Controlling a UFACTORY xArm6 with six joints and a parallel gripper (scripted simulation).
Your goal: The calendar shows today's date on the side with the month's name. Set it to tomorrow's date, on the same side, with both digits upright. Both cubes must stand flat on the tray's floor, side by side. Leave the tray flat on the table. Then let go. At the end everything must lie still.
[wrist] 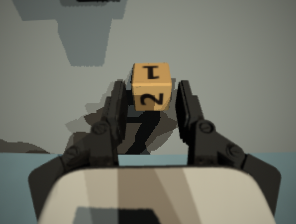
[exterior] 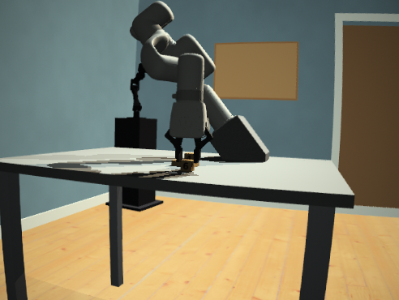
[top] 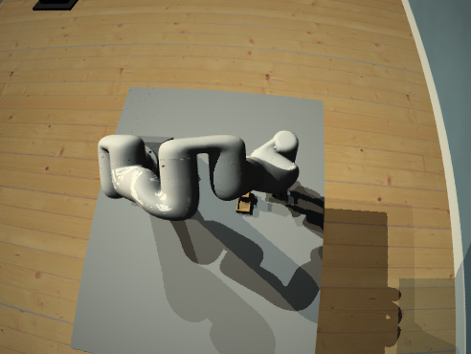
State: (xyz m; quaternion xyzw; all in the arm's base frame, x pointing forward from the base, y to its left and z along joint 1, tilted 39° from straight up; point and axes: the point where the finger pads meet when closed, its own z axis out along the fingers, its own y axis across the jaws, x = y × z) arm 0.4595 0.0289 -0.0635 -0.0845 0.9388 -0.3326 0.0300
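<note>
Right now the wooden number cube is 3 cm below my hand. From my hand the other things lie so: wooden calendar tray: 10 cm behind, 6 cm to the right, 3 cm below.
</note>
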